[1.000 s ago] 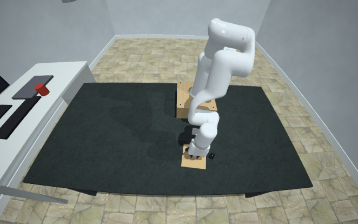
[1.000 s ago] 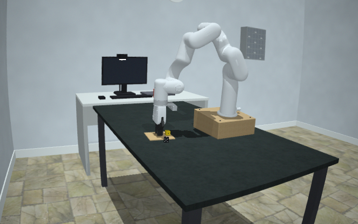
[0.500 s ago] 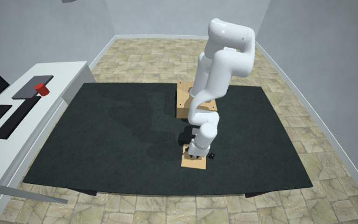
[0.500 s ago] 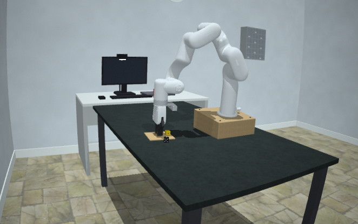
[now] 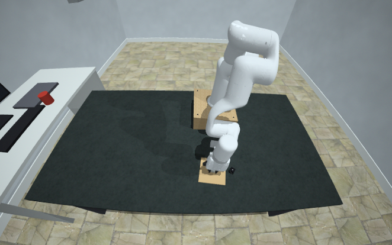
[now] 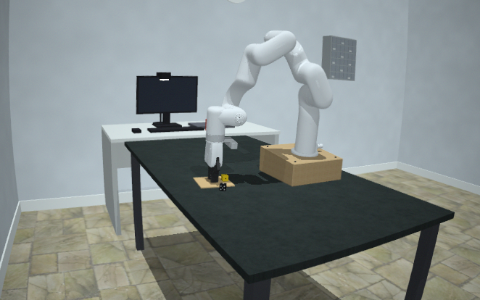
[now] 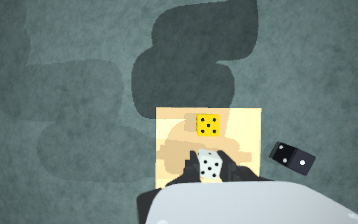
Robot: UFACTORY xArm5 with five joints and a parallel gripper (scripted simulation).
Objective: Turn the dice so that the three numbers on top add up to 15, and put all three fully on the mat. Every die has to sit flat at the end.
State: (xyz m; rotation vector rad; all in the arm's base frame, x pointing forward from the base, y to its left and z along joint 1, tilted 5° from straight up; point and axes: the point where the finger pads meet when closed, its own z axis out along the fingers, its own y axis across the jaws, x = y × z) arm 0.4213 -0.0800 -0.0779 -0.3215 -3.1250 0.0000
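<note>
My gripper is now 10 mm above the white die. Round my hand: black die: 100 mm to the left, 20 mm below, 10 mm ahead; then tan mat: 30 mm below; then yellow die: 50 mm behind, 10 mm to the left, 10 mm below.
</note>
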